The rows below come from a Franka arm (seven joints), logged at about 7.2 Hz.
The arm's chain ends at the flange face. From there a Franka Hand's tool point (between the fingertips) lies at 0.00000 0.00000 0.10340 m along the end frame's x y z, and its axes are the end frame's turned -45 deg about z.
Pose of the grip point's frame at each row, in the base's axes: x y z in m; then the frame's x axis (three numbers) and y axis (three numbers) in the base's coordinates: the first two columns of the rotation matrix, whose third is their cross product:
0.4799 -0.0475 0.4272 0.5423 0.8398 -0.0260 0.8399 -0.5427 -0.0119
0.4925 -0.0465 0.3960 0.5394 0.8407 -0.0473 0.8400 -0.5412 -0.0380
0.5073 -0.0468 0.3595 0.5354 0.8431 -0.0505 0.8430 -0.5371 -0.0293
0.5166 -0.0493 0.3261 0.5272 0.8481 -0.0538 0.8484 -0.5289 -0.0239
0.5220 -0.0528 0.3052 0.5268 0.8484 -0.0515 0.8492 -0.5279 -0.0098
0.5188 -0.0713 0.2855 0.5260 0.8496 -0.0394 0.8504 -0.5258 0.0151
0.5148 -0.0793 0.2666 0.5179 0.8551 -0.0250 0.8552 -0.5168 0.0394
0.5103 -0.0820 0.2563 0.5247 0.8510 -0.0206 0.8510 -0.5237 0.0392
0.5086 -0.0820 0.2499 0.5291 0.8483 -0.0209 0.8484 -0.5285 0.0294
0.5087 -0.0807 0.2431 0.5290 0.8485 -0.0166 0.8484 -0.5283 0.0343
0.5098 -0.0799 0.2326 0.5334 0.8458 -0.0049 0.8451 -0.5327 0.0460
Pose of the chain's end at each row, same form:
0.4824 -0.0459 0.5306 0.9774 0.2101 -0.0268 0.2104 -0.9776 0.0100
0.4985 -0.0445 0.4992 0.9754 0.2118 -0.0603 0.2126 -0.9772 0.0066
0.5127 -0.0440 0.4627 0.9747 0.2164 -0.0564 0.2175 -0.9759 0.0150
0.5216 -0.0459 0.4293 0.9727 0.2257 -0.0549 0.2271 -0.9737 0.0211
0.5257 -0.0488 0.4085 0.9730 0.2266 -0.0433 0.2280 -0.9732 0.0295
0.5196 -0.0670 0.3888 0.9733 0.2290 -0.0172 0.2294 -0.9726 0.0385
0.5127 -0.0750 0.3699 0.9709 0.2392 0.0102 0.2385 -0.9701 0.0455
0.5080 -0.0781 0.3596 0.9728 0.2314 0.0132 0.2307 -0.9721 0.0423
0.5072 -0.0786 0.3532 0.9740 0.2261 0.0060 0.2258 -0.9735 0.0356
0.5066 -0.0774 0.3464 0.9740 0.2264 0.0125 0.2258 -0.9735 0.0360
0.5060 -0.0769 0.3359 0.9747 0.2214 0.0291 0.2204 -0.9747 0.0360

